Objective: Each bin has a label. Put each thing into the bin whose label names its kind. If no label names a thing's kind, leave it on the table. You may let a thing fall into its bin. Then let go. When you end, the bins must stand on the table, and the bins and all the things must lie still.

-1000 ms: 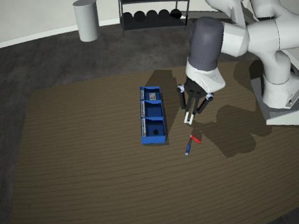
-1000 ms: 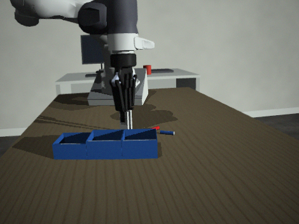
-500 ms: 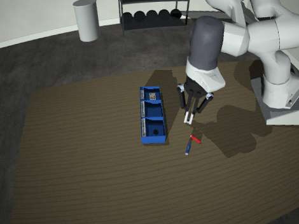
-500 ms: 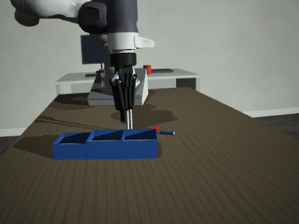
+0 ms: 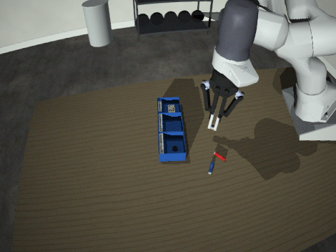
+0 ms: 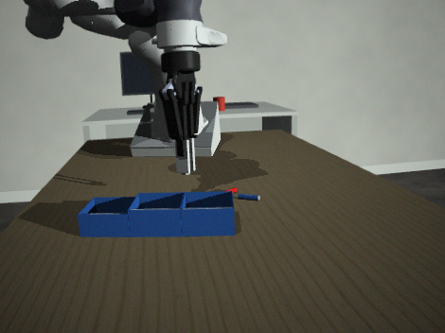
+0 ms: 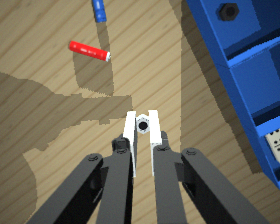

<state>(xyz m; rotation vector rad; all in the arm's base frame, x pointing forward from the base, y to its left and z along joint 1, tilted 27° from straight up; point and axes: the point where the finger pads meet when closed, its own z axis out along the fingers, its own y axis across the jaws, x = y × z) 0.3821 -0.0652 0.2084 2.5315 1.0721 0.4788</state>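
My hand is 140 mm short of the dark nut and 80 mm above it. The rest, counted from my hand: red marker 10 mm ahead, 90 mm to the left, 90 mm below; white nut 30 mm below; blue cylinder 60 mm ahead, 110 mm to the left, 90 mm below.
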